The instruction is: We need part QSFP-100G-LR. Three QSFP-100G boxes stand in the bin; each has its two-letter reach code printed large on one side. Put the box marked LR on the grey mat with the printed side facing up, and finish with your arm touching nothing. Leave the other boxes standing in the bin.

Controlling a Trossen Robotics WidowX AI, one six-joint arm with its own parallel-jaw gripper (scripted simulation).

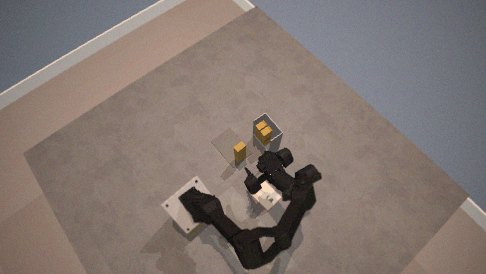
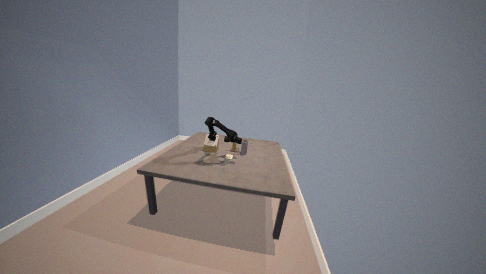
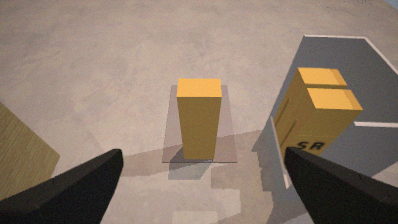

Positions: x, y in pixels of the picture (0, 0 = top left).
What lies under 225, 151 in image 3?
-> A grey mat.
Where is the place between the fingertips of my gripper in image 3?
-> At 204, 155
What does my gripper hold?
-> Nothing.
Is my gripper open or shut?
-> Open.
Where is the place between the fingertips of my gripper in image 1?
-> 254, 159
